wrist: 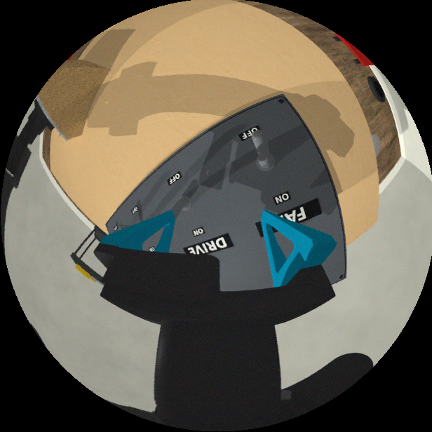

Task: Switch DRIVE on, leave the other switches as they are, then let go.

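A dark grey switch panel [235,270] lies tilted across the wrist view, its labels upside down. The DRIVE label [209,245] is near the lower middle. The DRIVE switch [185,202] is a small grey lever between its OFF and ON marks, beside the left fingertip; part of it blends into shadow and its tilt is hard to tell. The FAN switch [262,152], right of it, leans toward OFF. More switches at the left are faint or hidden by the left finger. My gripper [217,214] is wide open and empty, its blue fingers over the panel's near part.
A tan table [200,45] surrounds the panel's far side, crossed by arm shadows. A brown textured block [75,97] stands at the upper left. A wire frame with a yellow part [84,271] is at the left. A red object [356,49] shows at the upper right.
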